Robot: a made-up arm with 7 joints.
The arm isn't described. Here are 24 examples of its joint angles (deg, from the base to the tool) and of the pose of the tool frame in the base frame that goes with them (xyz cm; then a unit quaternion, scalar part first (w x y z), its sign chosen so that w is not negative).
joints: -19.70 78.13 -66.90 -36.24 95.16 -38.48 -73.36
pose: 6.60 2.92 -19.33 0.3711 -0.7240 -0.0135 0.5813
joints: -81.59 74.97 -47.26 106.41 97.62 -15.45 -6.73
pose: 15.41 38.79 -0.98 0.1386 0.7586 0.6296 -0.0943
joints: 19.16 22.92 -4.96 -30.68 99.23 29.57 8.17
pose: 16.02 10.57 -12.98 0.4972 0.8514 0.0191 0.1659
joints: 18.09 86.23 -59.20 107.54 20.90 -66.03 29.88
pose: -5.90 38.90 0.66 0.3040 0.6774 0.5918 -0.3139
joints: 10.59 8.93 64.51 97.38 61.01 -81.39 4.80
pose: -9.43 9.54 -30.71 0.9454 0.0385 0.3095 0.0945
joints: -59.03 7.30 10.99 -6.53 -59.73 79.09 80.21
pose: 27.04 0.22 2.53 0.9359 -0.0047 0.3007 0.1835
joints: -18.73 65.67 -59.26 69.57 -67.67 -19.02 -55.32
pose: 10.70 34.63 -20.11 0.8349 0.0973 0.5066 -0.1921
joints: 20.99 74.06 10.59 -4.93 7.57 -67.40 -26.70
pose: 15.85 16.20 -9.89 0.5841 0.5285 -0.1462 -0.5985
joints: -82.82 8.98 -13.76 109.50 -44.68 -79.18 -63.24
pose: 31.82 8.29 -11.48 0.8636 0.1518 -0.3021 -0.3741
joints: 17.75 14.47 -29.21 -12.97 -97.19 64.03 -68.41
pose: 6.89 -4.23 -19.65 0.1080 -0.8207 0.1703 -0.5346
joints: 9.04 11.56 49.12 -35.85 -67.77 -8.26 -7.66
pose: 11.77 23.13 -2.46 0.8868 -0.2116 -0.3797 0.1571
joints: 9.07 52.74 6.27 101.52 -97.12 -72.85 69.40
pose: -12.14 34.40 -11.07 0.0559 0.2650 -0.2865 0.9190
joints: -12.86 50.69 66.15 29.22 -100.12 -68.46 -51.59
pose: 3.75 36.78 -2.41 0.5330 0.1368 -0.7633 0.3385
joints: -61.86 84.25 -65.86 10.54 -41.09 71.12 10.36
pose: 24.89 21.43 -9.54 0.6191 0.5044 0.5672 0.2015
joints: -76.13 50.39 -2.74 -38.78 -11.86 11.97 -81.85
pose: 12.83 0.02 17.86 0.4271 0.6606 -0.2990 -0.5402
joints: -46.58 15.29 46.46 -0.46 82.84 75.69 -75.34
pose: 19.06 25.13 -3.14 0.8652 -0.0812 0.4417 0.2232
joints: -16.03 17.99 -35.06 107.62 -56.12 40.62 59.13
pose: -6.93 19.47 -31.27 0.1504 0.4046 0.7927 0.4304
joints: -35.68 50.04 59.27 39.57 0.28 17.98 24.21
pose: 17.23 36.79 -4.80 0.7327 0.0266 0.0487 0.6783
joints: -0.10 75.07 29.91 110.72 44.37 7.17 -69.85
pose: -10.92 38.42 -10.12 0.4482 -0.1398 0.8786 0.0877
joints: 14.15 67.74 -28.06 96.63 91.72 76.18 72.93
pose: -4.36 37.99 -4.86 0.4530 -0.8066 0.1130 0.3624
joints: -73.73 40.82 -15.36 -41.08 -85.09 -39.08 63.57
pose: 11.56 -0.04 16.02 0.6872 -0.6377 -0.2787 -0.2085
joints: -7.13 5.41 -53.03 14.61 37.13 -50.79 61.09
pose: 8.48 -11.68 -19.78 0.9351 -0.0748 -0.3182 -0.1371
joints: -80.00 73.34 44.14 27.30 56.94 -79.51 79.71
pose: 12.80 22.57 20.00 0.0886 0.2542 -0.9039 0.3325
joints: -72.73 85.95 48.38 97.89 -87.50 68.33 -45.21
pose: 19.04 33.90 1.30 0.5862 -0.6718 -0.3323 -0.3075
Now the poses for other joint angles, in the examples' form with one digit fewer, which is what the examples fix.
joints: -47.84 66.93 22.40 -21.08 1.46 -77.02 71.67
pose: 12.7 7.9 12.9 0.293 -0.110 -0.949 -0.035
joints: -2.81 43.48 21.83 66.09 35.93 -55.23 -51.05
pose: 8.0 29.1 -23.5 0.723 0.336 0.408 -0.445
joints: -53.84 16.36 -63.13 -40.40 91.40 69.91 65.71
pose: 12.0 -8.2 3.3 0.525 0.168 -0.591 0.589
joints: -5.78 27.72 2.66 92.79 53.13 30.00 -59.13
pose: -7.2 25.3 -29.9 0.202 -0.011 0.960 -0.192
